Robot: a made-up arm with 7 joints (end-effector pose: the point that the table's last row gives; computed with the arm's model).
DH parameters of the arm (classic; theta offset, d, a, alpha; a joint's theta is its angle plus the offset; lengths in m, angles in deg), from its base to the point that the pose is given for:
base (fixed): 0 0.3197 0.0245 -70
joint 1: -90 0.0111 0.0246 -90
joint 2: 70 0.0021 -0.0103 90
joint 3: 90 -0.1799 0.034 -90
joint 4: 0 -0.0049 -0.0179 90
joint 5: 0 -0.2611 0.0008 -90
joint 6: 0 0.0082 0.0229 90
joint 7: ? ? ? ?
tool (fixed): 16.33 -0.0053 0 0
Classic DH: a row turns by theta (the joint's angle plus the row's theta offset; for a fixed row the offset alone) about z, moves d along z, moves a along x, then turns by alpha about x.
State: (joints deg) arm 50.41 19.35 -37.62 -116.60 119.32 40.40 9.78
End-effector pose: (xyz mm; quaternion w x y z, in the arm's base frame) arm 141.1 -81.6 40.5 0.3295 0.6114 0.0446 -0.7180
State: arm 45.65 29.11 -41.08 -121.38 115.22 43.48 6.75
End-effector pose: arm 143.2 -84.1 60.1 0.2216 0.6898 -0.0313 -0.6885
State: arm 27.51 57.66 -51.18 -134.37 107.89 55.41 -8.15
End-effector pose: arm 135.2 -87.6 113.1 0.0778 -0.8141 0.2900 0.4970
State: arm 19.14 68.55 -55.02 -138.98 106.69 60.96 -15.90
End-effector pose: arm 128.5 -82.8 129.9 0.1735 -0.8106 0.3899 0.4011
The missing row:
joint 7: 48.32 -0.0148 0.0159 -86.99
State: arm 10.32 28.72 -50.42 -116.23 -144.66 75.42 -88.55
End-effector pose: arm 208.2 -151.4 150.2 0.7241 0.6692 -0.0029 -0.1666
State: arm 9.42 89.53 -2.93 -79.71 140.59 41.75 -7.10
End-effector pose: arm 328.0 294.2 286.0 0.1592 -0.8329 -0.4266 0.3147
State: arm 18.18 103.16 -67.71 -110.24 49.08 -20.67 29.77
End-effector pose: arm 91.4 165.3 103.5 0.4851 -0.8245 -0.1849 0.2253
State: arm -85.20 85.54 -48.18 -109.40 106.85 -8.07 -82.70
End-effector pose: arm 238.1 -38.9 525.1 0.3061 -0.3325 -0.3050 -0.8383
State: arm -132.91 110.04 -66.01 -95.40 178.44 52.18 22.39
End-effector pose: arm 151.6 86.1 641.2 0.0602 0.9978 -0.0263 -0.0014
